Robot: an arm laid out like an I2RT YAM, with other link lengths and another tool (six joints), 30 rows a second.
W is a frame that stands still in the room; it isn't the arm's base.
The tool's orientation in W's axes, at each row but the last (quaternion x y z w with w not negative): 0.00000 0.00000 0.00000 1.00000; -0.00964 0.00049 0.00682 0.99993; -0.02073 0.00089 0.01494 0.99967; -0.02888 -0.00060 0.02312 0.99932
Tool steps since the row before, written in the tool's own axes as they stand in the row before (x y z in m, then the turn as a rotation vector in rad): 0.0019 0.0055 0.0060 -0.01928 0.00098 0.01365; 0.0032 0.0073 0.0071 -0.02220 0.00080 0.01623; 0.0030 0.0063 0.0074 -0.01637 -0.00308 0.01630; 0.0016 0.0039 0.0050 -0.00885 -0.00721 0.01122
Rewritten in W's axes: 0.0019 0.0055 0.0060 -0.01928 0.00098 0.01365; 0.0031 0.0075 0.0070 -0.02220 0.00081 0.01624; 0.0028 0.0067 0.0071 -0.01625 -0.00289 0.01645; 0.0014 0.0043 0.0048 -0.00854 -0.00695 0.01162
